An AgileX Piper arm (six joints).
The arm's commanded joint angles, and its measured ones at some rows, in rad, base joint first. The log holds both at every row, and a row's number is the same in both.
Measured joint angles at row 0:
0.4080 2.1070 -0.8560 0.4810 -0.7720 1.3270
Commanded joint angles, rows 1 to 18:
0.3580 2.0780 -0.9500 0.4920 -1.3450 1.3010
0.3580 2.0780 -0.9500 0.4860 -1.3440 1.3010
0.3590 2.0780 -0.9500 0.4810 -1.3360 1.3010
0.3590 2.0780 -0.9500 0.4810 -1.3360 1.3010
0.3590 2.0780 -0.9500 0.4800 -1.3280 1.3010
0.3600 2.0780 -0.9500 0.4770 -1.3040 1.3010
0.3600 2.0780 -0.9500 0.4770 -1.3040 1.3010
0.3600 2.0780 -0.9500 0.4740 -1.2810 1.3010
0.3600 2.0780 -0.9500 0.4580 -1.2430 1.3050
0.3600 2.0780 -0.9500 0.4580 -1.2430 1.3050
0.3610 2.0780 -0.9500 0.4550 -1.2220 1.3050
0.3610 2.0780 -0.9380 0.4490 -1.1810 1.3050
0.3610 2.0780 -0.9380 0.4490 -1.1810 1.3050
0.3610 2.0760 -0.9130 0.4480 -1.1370 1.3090
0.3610 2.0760 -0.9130 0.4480 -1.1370 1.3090
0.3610 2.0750 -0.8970 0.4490 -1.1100 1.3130
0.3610 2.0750 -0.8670 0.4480 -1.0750 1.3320
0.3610 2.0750 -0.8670 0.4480 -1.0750 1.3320
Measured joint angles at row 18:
0.4050 2.1070 -0.8390 0.4510 -0.7920 1.3280
